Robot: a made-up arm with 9 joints.
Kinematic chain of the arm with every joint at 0, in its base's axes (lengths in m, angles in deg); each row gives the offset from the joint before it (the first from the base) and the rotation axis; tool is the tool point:
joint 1: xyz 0 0 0.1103 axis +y
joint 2: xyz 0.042 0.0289 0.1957 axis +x
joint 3: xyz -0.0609 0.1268 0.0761 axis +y
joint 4: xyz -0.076 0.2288 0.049 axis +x
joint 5: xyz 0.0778 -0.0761 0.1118 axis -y
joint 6: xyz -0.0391 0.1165 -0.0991 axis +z
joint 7: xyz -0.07 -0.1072 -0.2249 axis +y
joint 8: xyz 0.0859 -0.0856 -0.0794 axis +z
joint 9: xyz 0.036 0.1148 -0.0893 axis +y
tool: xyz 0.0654 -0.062 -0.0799
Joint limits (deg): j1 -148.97..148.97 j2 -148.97..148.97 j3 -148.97..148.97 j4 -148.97..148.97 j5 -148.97..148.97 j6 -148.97..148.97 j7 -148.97..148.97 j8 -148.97..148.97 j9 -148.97..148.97
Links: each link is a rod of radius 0.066 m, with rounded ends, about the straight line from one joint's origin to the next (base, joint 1, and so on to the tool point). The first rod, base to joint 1, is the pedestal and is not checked.
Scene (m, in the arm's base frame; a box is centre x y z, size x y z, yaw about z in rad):
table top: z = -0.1
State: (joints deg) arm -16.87 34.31 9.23 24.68 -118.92 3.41 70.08 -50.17 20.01
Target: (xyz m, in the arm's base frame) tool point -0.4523 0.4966 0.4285
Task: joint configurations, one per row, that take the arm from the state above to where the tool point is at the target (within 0.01 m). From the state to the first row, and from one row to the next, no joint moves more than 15 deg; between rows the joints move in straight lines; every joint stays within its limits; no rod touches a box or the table.
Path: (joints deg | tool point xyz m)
1: -10.62 37.72 2.33 30.75 -104.29 8.83 62.56 -49.84 17.97 | -0.6130 -0.3028 0.5176
2: -4.37 41.14 -4.58 36.82 -89.66 14.26 55.03 -49.50 15.93 | -0.6699 -0.0649 0.3926
3: 1.88 44.55 -11.48 42.89 -75.03 19.68 47.51 -49.17 13.90 | -0.6205 0.2280 0.3643
4: 8.13 47.96 -18.38 48.96 -60.40 25.10 39.98 -48.84 11.86 | -0.4523 0.4966 0.4285

